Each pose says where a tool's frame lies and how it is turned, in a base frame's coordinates. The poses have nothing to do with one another.
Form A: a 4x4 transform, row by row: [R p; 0 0 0 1], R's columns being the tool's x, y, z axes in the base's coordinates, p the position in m. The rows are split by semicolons.
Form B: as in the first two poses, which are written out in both.
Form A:
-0.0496 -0.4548 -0.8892 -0.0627; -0.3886 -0.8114 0.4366 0.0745; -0.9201 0.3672 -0.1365 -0.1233; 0 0 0 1
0.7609 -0.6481 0.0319 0.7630; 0.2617 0.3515 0.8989 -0.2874; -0.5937 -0.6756 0.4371 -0.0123; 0 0 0 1
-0.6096 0.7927 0.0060 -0.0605; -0.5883 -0.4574 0.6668 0.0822; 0.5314 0.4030 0.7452 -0.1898; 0 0 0 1
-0.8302 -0.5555 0.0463 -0.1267; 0.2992 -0.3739 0.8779 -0.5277; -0.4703 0.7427 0.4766 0.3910; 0 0 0 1
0.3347 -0.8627 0.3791 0.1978; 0.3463 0.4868 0.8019 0.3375; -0.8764 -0.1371 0.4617 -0.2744; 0 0 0 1
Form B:
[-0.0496 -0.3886 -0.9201 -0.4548 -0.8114 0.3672 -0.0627 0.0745 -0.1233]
[0.7609 0.2617 -0.5937 -0.6481 0.3515 -0.6756 0.7630 -0.2874 -0.0123]
[-0.6096 -0.5883 0.5314 0.7927 -0.4574 0.4030 -0.0605 0.0822 -0.1898]
[-0.8302 0.2992 -0.4703 -0.5555 -0.3739 0.7427 -0.1267 -0.5277 0.3910]
[0.3347 0.3463 -0.8764 -0.8627 0.4868 -0.1371 0.1978 0.3375 -0.2744]

